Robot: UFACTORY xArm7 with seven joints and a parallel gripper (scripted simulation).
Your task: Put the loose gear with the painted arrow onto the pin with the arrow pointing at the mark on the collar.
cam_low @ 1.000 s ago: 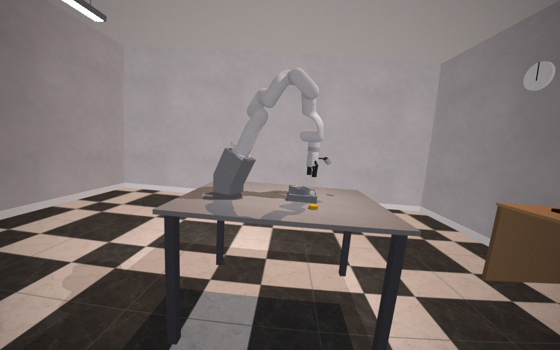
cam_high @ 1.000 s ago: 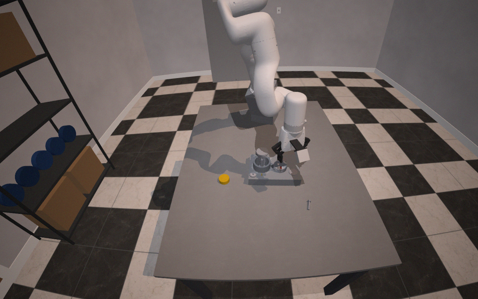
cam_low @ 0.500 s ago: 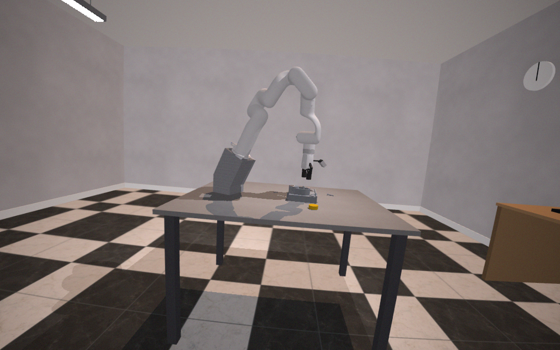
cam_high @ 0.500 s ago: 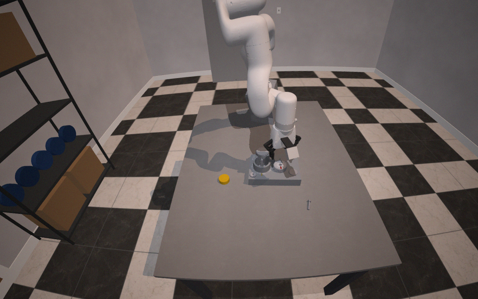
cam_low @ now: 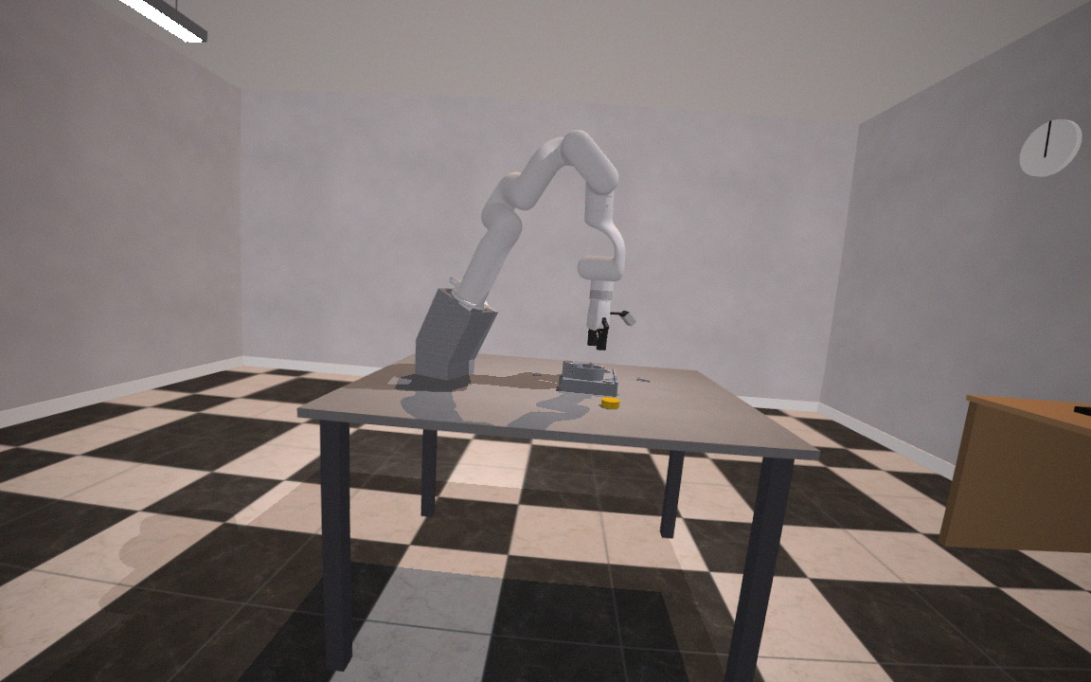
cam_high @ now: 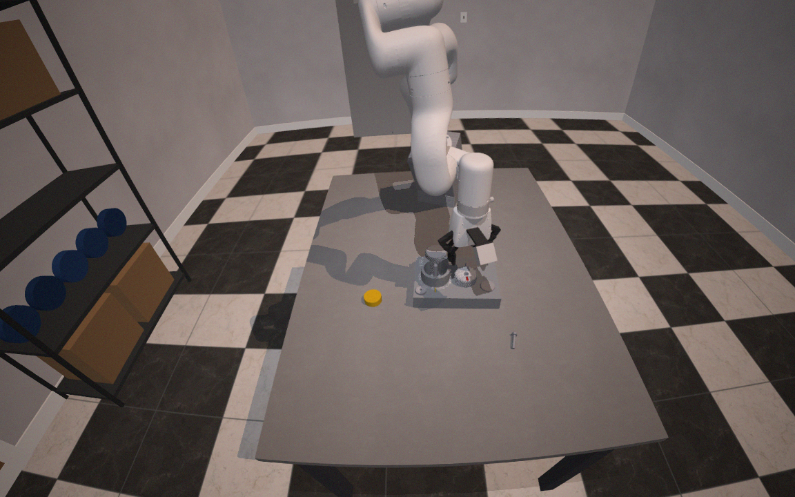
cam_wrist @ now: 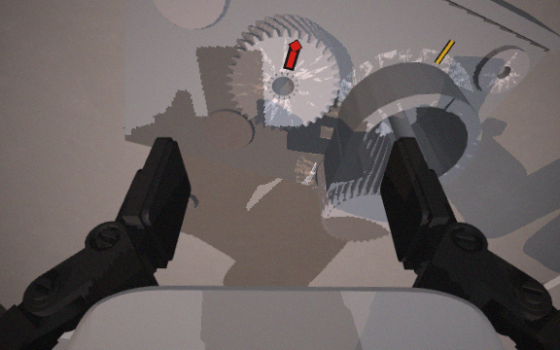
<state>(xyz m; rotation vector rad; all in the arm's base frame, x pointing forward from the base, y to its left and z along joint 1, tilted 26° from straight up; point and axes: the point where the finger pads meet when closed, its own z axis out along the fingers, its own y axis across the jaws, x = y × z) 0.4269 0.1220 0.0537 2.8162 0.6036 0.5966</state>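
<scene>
Right now the gear is 8 cm below my hand. Also, from my hand: yellow disc 7 cm ahead, 26 cm to the right, 12 cm below; then small bolt 17 cm ahead, 13 cm to the left, 13 cm below; then pale round disc 2 cm ahead, 6 cm to the left, 9 cm below.
</scene>
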